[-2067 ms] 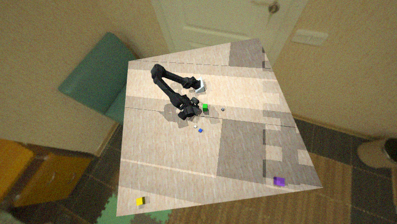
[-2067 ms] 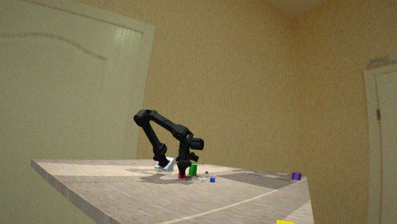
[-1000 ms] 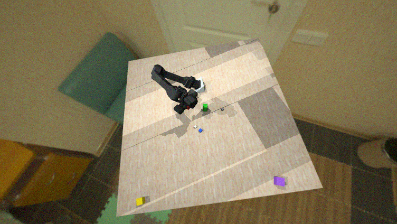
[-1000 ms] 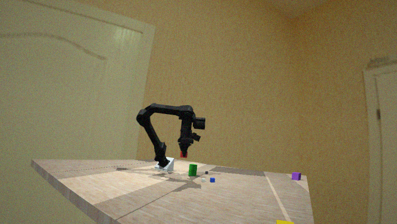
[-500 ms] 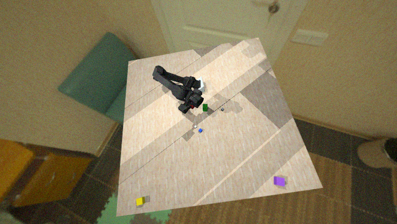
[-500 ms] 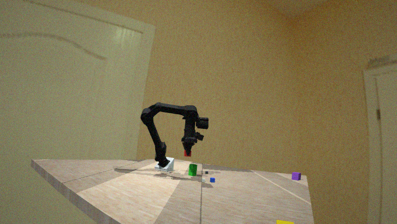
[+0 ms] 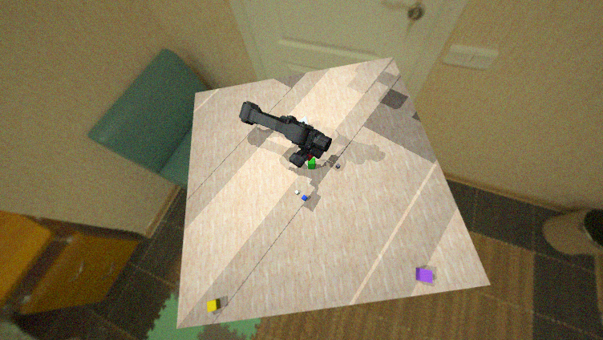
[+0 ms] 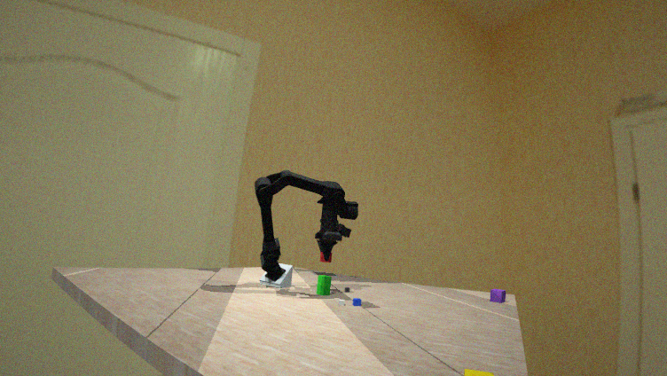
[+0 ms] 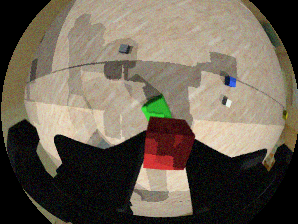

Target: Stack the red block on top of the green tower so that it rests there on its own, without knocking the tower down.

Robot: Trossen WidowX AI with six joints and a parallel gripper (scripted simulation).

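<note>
Right now the tiny dark cube is 14 cm to the left of my gripper tip, 12 cm below it and 1 cm ahead of it. Also, from my gripper tip: small white cube 14 cm ahead, 12 cm below, 7 cm to the right; then red block 1 cm above; then blue cube 17 cm ahead, 12 cm below, 3 cm to the right.
</note>
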